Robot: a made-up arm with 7 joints. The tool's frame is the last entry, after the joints. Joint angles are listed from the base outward.
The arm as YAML. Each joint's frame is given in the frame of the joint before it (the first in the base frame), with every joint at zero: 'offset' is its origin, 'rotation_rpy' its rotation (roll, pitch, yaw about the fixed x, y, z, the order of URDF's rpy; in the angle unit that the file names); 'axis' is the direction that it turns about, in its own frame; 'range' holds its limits. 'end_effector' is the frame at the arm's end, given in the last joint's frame.
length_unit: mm
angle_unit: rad
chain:
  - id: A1
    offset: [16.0, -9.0, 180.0]
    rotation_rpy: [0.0, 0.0, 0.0]
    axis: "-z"
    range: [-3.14, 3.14]
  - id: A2
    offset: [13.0, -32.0, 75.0]
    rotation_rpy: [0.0, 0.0, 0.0]
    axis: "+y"
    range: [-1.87, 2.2]
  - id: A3
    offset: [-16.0, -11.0, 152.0]
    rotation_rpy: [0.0, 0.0, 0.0]
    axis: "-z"
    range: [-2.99, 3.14]
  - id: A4
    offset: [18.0, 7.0, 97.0]
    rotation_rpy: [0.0, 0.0, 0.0]
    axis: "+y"
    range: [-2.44, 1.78]
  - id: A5
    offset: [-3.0, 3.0, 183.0]
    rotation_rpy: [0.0, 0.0, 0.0]
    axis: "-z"
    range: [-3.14, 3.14]
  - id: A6
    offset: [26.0, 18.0, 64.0]
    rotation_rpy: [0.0, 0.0, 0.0]
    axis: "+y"
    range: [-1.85, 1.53]
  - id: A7
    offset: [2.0, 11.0, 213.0]
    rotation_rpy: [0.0, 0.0, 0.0]
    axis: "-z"
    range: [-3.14, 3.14]
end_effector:
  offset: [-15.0, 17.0, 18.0]
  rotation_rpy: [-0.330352, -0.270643, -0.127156]
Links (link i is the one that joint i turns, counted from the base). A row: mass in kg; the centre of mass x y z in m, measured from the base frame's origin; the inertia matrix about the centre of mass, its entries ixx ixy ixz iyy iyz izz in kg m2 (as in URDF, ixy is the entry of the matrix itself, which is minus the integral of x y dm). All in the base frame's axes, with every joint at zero. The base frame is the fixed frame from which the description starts. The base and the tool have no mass.
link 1: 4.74; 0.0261 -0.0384 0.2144; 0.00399 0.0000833 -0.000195 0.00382 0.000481 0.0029
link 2: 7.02; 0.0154 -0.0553 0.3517; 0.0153 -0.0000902 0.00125 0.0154 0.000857 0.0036
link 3: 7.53; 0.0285 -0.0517 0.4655; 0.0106 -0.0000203 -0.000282 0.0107 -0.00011 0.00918
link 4: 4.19; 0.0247 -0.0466 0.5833; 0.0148 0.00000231 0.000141 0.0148 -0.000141 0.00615
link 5: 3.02; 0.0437 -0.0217 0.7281; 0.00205 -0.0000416 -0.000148 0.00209 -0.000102 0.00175
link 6: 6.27; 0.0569 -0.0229 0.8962; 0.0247 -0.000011 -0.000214 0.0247 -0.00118 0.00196
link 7: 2.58; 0.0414 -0.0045 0.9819; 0.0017 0 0 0.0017 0 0.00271
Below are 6 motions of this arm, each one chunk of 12 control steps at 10 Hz.
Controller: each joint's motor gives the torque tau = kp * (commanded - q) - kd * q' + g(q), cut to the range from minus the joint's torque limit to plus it. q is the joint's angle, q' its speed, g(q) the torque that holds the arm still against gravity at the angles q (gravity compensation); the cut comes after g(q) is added. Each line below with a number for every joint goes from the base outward.
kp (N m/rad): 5 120 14 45 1.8 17 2.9
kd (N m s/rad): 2.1 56 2.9 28 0.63 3.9 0.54
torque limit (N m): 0.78 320 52 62 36 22 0.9
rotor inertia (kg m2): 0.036 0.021 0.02 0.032 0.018 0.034 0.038
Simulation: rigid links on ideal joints. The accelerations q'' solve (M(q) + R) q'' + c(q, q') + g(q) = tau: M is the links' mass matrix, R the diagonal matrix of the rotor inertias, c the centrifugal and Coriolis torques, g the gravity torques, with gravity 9.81 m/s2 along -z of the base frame. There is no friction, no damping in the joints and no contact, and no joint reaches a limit. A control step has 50 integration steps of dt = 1/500 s. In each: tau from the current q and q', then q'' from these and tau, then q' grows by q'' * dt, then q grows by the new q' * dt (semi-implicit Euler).
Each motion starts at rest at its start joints. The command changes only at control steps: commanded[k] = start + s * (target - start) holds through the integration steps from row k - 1 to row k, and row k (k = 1, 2, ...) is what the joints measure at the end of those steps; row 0 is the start. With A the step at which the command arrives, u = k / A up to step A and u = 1 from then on. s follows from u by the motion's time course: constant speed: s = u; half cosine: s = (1 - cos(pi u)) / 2; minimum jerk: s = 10 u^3 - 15 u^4 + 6 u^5; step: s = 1 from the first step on.
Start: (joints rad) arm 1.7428 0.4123 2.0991 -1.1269 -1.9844 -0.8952 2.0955
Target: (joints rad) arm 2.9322 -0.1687 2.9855 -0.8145 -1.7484 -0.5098 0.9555
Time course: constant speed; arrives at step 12
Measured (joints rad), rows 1 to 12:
1: 1.7379 0.4033 2.1154 -1.1238 -1.9798 -0.8889 2.0724
2: 1.7291 0.3860 2.1484 -1.1172 -1.9682 -0.8745 2.0158
3: 1.7156 0.3625 2.1974 -1.1080 -1.9507 -0.8534 1.9360
4: 1.6972 0.3346 2.2594 -1.0968 -1.9269 -0.8263 1.8443
5: 1.6755 0.3034 2.3302 -1.0843 -1.8957 -0.7948 1.7484
6: 1.6526 0.2696 2.4056 -1.0707 -1.8573 -0.7610 1.6518
7: 1.6308 0.2338 2.4822 -1.0562 -1.8145 -0.7265 1.5559
8: 1.6121 0.1962 2.5579 -1.0407 -1.7713 -0.6926 1.4607
9: 1.5983 0.1569 2.6319 -1.0240 -1.7323 -0.6597 1.3660
10: 1.5906 0.1163 2.7040 -1.0059 -1.7009 -0.6277 1.2716
11: 1.5902 0.0743 2.7747 -0.9863 -1.6785 -0.5963 1.1773
12: 1.5982 0.0311 2.8449 -0.9653 -1.6645 -0.5650 1.0829

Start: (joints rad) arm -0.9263 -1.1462 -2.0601 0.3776 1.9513 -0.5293 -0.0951
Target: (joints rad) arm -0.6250 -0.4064 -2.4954 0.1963 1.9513 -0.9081 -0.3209
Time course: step
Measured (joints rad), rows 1 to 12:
1: -0.8666 -1.0440 -2.2990 0.3766 2.0311 -0.6884 -0.1328
2: -0.8079 -0.9406 -2.4399 0.3683 2.0132 -0.8370 -0.2146
3: -0.7725 -0.8470 -2.4973 0.3517 1.9764 -0.9027 -0.2806
4: -0.7527 -0.7619 -2.5103 0.3282 1.9360 -0.9115 -0.3162
5: -0.7382 -0.6870 -2.5063 0.3022 1.8940 -0.8954 -0.3294
6: -0.7236 -0.6232 -2.4986 0.2773 1.8530 -0.8757 -0.3318
7: -0.7079 -0.5707 -2.4926 0.2556 1.8180 -0.8615 -0.3308
8: -0.6919 -0.5288 -2.4890 0.2377 1.7934 -0.8548 -0.3295
9: -0.6773 -0.4962 -2.4877 0.2238 1.7816 -0.8544 -0.3285
10: -0.6653 -0.4714 -2.4877 0.2135 1.7822 -0.8585 -0.3277
11: -0.6561 -0.4531 -2.4884 0.2062 1.7929 -0.8650 -0.3267
12: -0.6495 -0.4399 -2.4894 0.2012 1.8106 -0.8725 -0.3255

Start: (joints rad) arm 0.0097 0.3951 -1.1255 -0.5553 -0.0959 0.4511 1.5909
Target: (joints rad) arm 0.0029 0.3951 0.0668 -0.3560 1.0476 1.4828 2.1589
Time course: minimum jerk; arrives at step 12
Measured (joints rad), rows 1 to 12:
1: 0.0102 0.3951 -1.1241 -0.5554 -0.0949 0.4521 1.5913
2: 0.0139 0.3954 -1.1137 -0.5560 -0.0878 0.4593 1.5949
3: 0.0249 0.3955 -1.0821 -0.5567 -0.0671 0.4818 1.6074
4: 0.0456 0.3948 -1.0168 -0.5563 -0.0307 0.5291 1.6351
5: 0.0745 0.3920 -0.9105 -0.5530 0.0125 0.6068 1.6822
6: 0.1052 0.3866 -0.7671 -0.5459 0.0464 0.7137 1.7483
7: 0.1215 0.3794 -0.6035 -0.5356 0.0681 0.8395 1.8280
8: 0.1085 0.3732 -0.4397 -0.5221 0.0921 0.9732 1.9124
9: 0.0667 0.3712 -0.2914 -0.5040 0.1332 1.1066 1.9924
10: 0.0022 0.3749 -0.1709 -0.4816 0.2056 1.2303 2.0602
11: -0.0793 0.3833 -0.0847 -0.4568 0.3189 1.3339 2.1108
12: -0.1614 0.3939 -0.0316 -0.4324 0.4560 1.4110 2.1428

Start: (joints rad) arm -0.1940 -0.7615 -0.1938 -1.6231 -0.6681 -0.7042 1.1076
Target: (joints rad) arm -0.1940 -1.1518 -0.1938 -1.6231 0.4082 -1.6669 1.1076
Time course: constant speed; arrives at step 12
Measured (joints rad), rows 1 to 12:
1: -0.1921 -0.7657 -0.1939 -1.6190 -0.6610 -0.7216 1.1092
2: -0.1870 -0.7750 -0.1958 -1.6143 -0.6415 -0.7598 1.1115
3: -0.1808 -0.7890 -0.1987 -1.6107 -0.6085 -0.8145 1.1129
4: -0.1758 -0.8072 -0.2017 -1.6086 -0.5626 -0.8807 1.1132
5: -0.1733 -0.8288 -0.2045 -1.6080 -0.5054 -0.9542 1.1126
6: -0.1743 -0.8531 -0.2071 -1.6087 -0.4389 -1.0322 1.1116
7: -0.1788 -0.8795 -0.2093 -1.6103 -0.3653 -1.1129 1.1106
8: -0.1866 -0.9075 -0.2111 -1.6127 -0.2870 -1.1949 1.1096
9: -0.1969 -0.9367 -0.2125 -1.6155 -0.2058 -1.2776 1.1088
10: -0.2086 -0.9668 -0.2131 -1.6185 -0.1232 -1.3602 1.1082
11: -0.2206 -0.9974 -0.2129 -1.6214 -0.0397 -1.4424 1.1078
12: -0.2317 -1.0284 -0.2119 -1.6241 0.0444 -1.5238 1.1076

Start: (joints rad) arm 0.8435 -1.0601 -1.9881 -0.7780 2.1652 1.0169 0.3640
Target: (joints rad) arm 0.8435 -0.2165 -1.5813 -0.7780 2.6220 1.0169 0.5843
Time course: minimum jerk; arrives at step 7
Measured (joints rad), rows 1 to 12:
1: 0.8447 -1.0571 -1.9836 -0.7777 2.1617 1.0170 0.3653
2: 0.8527 -1.0384 -1.9573 -0.7760 2.1434 1.0166 0.3736
3: 0.8743 -0.9907 -1.8982 -0.7725 2.1132 1.0122 0.3957
4: 0.9143 -0.9100 -1.8142 -0.7684 2.0939 1.0026 0.4323
5: 0.9738 -0.8056 -1.7316 -0.7654 2.1147 0.9933 0.4775
6: 1.0466 -0.6962 -1.6786 -0.7638 2.1802 0.9929 0.5218
7: 1.1175 -0.6001 -1.6605 -0.7631 2.2605 1.0027 0.5569
8: 1.1711 -0.5221 -1.6553 -0.7627 2.3232 1.0147 0.5790
9: 1.1995 -0.4605 -1.6466 -0.7621 2.3645 1.0210 0.5896
10: 1.2016 -0.4122 -1.6309 -0.7615 2.3963 1.0201 0.5919
11: 1.1813 -0.3743 -1.6108 -0.7611 2.4299 1.0149 0.5898
12: 1.1436 -0.3443 -1.5903 -0.7613 2.4712 1.0088 0.5862

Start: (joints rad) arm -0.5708 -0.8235 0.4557 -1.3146 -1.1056 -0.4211 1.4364
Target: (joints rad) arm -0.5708 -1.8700 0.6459 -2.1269 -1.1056 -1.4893 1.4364
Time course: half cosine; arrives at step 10
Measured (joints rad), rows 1 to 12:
1: -0.5730 -0.8265 0.4612 -1.3146 -1.1093 -0.4260 1.4373
2: -0.5807 -0.8391 0.4804 -1.3167 -1.1212 -0.4461 1.4404
3: -0.5933 -0.8675 0.5151 -1.3256 -1.1423 -0.4906 1.4459
4: -0.6071 -0.9165 0.5598 -1.3462 -1.1743 -0.5646 1.4526
5: -0.6164 -0.9880 0.6040 -1.3818 -1.2174 -0.6676 1.4586
6: -0.6165 -1.0802 0.6358 -1.4336 -1.2647 -0.7934 1.4621
7: -0.6050 -1.1881 0.6460 -1.4995 -1.3017 -0.9299 1.4626
8: -0.5837 -1.3031 0.6331 -1.5747 -1.3122 -1.0627 1.4601
9: -0.5579 -1.4150 0.6033 -1.6532 -1.2854 -1.1786 1.4555
10: -0.5344 -1.5131 0.5671 -1.7285 -1.2200 -1.2696 1.4495
11: -0.5200 -1.5922 0.5369 -1.7961 -1.1322 -1.3381 1.4428
12: -0.5171 -1.6539 0.5223 -1.8547 -1.0451 -1.3917 1.4367

